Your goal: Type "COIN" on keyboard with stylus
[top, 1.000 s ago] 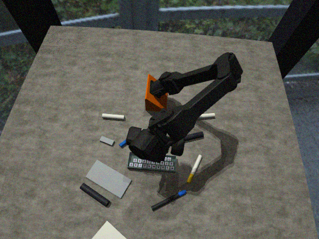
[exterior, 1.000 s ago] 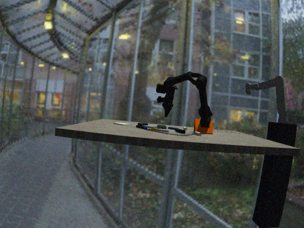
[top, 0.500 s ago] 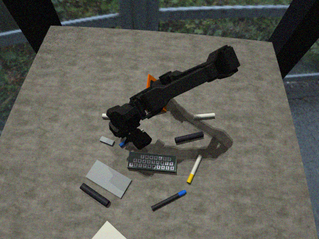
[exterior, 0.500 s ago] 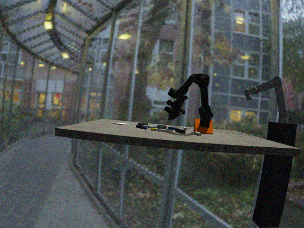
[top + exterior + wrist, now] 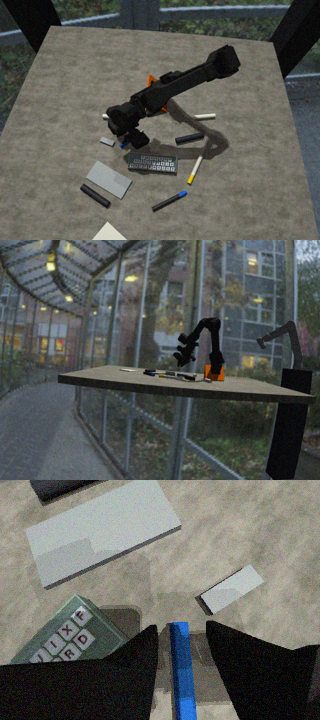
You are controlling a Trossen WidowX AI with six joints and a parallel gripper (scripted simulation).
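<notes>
Now: gripper tip 6 cm above the blue stylus, 5 cm to the right of it and 5 cm past it. Also, from my gripper tip: stylus tip 8 cm to the left, 7 cm behind, 6 cm below; then grey flat pad 14 cm ahead, 6 cm below, 4 cm to the right; then grey block 6 cm to the right, 6 cm below, 1 cm behind.
</notes>
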